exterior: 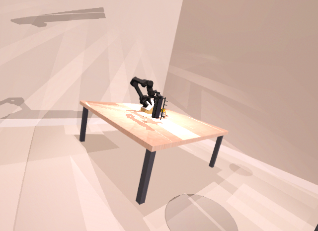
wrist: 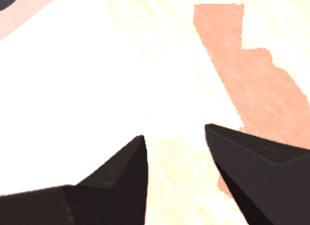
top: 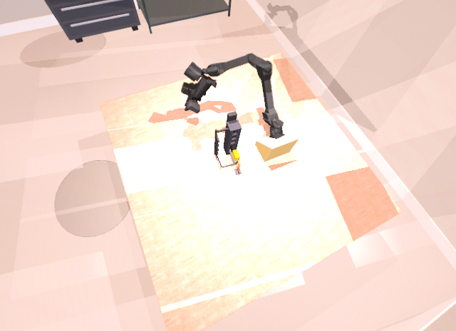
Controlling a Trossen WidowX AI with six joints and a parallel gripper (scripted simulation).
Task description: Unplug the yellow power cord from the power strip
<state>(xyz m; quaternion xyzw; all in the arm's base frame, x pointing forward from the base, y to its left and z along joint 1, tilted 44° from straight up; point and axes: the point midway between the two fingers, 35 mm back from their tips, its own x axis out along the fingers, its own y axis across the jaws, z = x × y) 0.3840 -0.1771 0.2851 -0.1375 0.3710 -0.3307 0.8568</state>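
Now: gripper tip 12 cm past the yellow plug, 31 cm to the right of it and 8 cm above it.
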